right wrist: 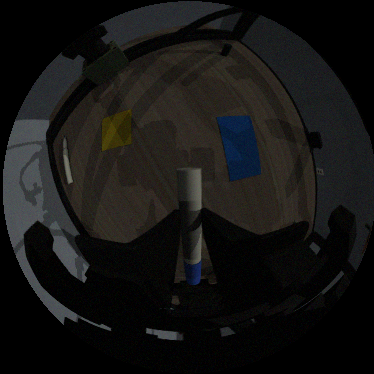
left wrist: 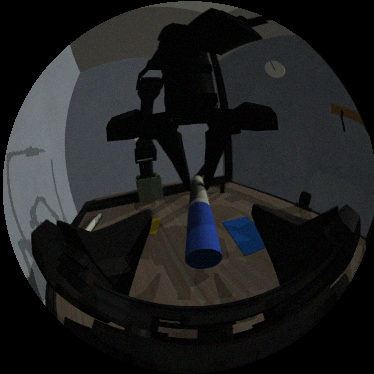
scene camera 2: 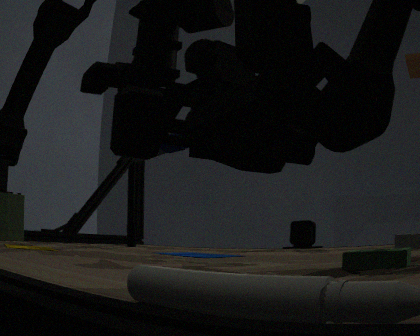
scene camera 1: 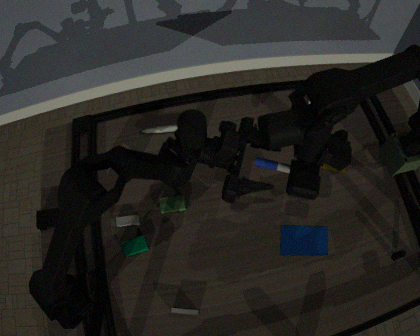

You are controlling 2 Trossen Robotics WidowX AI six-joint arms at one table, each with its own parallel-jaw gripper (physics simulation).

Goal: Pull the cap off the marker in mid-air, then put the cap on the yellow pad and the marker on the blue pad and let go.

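Frame: origin at the left arm's base, x ahead, y left, z up, level; centimetres.
Seen in the pictures: left gripper, between the fingertips: (right wrist: 194, 255) (left wrist: 202, 212) (scene camera 2: 168, 147) (scene camera 1: 277, 167); right gripper, between the fingertips: (right wrist: 190, 213) (left wrist: 197, 189) (scene camera 1: 300, 171); left arm's base, origin of its link: (scene camera 1: 63, 300); right arm's base, origin of its link: (left wrist: 146, 175) (scene camera 1: 409, 146).
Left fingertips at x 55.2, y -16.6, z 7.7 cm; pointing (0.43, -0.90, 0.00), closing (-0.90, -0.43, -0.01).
Observation:
Pixels of each thing's top centre, then the offset from my left fingertips to it.
- marker's white body, centre of its top: (right wrist: 191, 249) (left wrist: 197, 190) (scene camera 1: 288, 166) dx +1.1, dy -1.7, dz +1.3 cm
- yellow pad, centre of its top: (scene camera 2: 29, 247) (right wrist: 114, 129) (left wrist: 144, 225) (scene camera 1: 333, 158) dx +20.3, dy -9.0, dz -13.0 cm
- blue pad, centre of its top: (scene camera 2: 196, 254) (right wrist: 241, 145) (left wrist: 246, 231) (scene camera 1: 305, 240) dx -4.4, dy -15.4, dz -13.0 cm
The marker's white body (scene camera 1: 283, 168) (left wrist: 199, 194) (right wrist: 190, 185) is in mid-air with its blue cap (scene camera 1: 266, 164) (scene camera 2: 173, 143) (left wrist: 202, 230) (right wrist: 193, 272) on. My right gripper (left wrist: 197, 189) (right wrist: 190, 213) is shut on the white body; in scene camera 1 its arm hides the fingertips. My left gripper (left wrist: 202, 212) is open and empty, its fingers on either side of the cap and apart from it. The yellow pad (scene camera 1: 334, 168) (scene camera 2: 31, 247) (left wrist: 155, 226) (right wrist: 116, 131) and blue pad (scene camera 1: 304, 240) (scene camera 2: 200, 255) (left wrist: 245, 235) (right wrist: 240, 147) lie flat on the table.
A white tube (scene camera 1: 159, 129) (scene camera 2: 225, 290) (left wrist: 94, 221) (right wrist: 67, 162) lies near a table edge. Green blocks (scene camera 1: 172, 204) (scene camera 1: 135, 245) and white blocks (scene camera 1: 127, 220) (scene camera 1: 185, 311) lie at left and bottom in scene camera 1. A greenish box (scene camera 2: 11, 217) (left wrist: 150, 187) stands beyond the yellow pad.

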